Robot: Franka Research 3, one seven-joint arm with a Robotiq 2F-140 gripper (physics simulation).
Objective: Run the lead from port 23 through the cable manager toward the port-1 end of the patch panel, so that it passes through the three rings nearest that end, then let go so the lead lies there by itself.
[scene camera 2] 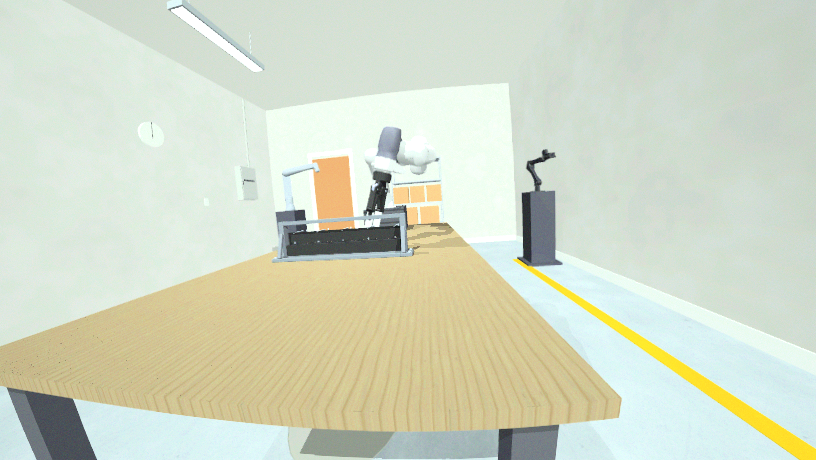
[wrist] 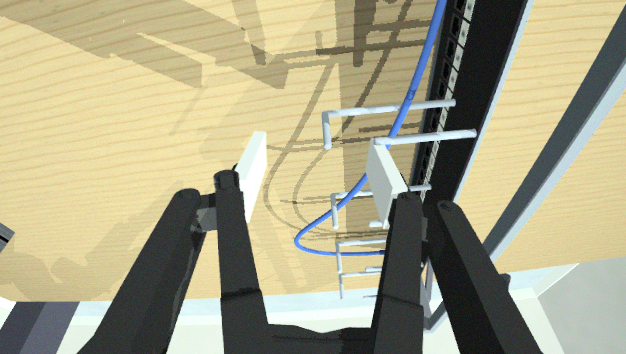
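Note:
The blue lead (wrist: pixel 422 60) runs down beside the black patch panel (wrist: pixel 492 65), passes between the two bars of a white ring (wrist: pixel 326 131), then by a second ring (wrist: pixel 334 210). It bends back near a third ring (wrist: pixel 339 257) and goes behind my right finger, which hides its end at the panel. My gripper (wrist: pixel 317 152) (scene camera 2: pixel 372 218) is partly open, with no lead between its pads; the right pad overlaps the lead in the wrist view. In the scene view the gripper is just behind the rack's top bar. The port numbers are too small to read.
The grey rack frame (scene camera 2: pixel 404 235) (wrist: pixel 552 125) holds the black panels and stands on the wooden table (scene camera 2: pixel 365 342). A dark block (scene camera 2: pixel 394 215) stands behind it. Another arm on a dark pedestal (scene camera 2: pixel 538 228) stands on the floor at the right.

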